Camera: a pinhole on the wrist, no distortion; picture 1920 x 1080 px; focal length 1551.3 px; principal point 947.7 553.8 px. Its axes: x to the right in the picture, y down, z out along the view. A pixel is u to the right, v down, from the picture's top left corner.
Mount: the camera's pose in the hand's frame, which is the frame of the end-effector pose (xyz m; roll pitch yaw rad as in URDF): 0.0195 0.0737 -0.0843 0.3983 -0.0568 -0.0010
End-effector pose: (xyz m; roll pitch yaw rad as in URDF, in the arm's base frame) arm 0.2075 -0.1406 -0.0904 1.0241 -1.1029 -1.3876
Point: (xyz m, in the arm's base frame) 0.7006 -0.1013 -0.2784
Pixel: behind the camera
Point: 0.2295 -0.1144 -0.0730
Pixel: 775.5 478.4
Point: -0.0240 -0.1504 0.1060
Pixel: 1673.8 752.9
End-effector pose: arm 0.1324 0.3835 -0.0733 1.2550 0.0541 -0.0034
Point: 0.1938 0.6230 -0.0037
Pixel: behind the camera
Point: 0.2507 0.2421 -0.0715
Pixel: 1666.7 440.0
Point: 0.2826 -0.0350 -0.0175
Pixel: 1426.1 735.9
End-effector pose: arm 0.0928 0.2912 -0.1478 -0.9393 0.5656 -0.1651
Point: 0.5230 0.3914 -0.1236
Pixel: outside the picture
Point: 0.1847 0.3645 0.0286
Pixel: 790.1 270.8
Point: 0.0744 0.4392 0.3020
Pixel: 104.2 273.4
